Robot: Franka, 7 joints.
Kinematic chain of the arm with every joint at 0, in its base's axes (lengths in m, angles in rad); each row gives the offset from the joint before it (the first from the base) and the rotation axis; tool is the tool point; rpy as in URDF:
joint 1: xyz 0 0 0.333 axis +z
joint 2: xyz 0 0 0 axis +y
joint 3: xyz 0 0 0.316 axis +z
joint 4: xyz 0.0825 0 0 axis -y
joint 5: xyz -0.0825 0 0.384 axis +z
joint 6: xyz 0 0 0 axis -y
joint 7: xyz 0.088 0 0 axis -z
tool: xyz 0 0 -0.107 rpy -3.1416 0 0
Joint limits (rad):
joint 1: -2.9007..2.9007
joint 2: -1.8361..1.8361
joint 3: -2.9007..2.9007
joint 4: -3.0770..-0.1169
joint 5: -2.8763..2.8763
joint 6: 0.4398..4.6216
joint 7: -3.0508..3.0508
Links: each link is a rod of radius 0.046 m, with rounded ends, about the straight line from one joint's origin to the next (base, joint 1, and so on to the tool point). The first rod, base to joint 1, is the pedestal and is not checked.
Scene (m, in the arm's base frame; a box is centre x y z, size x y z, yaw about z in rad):
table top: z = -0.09
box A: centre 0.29 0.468 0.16 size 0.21 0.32 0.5 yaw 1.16
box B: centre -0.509 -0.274 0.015 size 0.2 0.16 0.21 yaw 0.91
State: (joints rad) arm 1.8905 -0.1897 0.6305 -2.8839 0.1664 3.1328 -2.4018
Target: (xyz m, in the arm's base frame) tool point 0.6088 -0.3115 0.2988
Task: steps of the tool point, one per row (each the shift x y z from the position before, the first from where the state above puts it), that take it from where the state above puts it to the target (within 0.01 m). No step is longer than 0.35 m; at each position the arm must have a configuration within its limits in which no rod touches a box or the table.
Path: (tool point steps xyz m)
1: 0.0699 0.1379 0.0643
2: 0.1392 0.1030 0.0723
3: 0.1853 0.0349 0.0779
4: 0.1939 -0.0507 0.0811
5: 0.2516 -0.1792 -0.0975
6: 0.1153 -0.2904 -0.1018
7: -0.0481 -0.3099 -0.0740

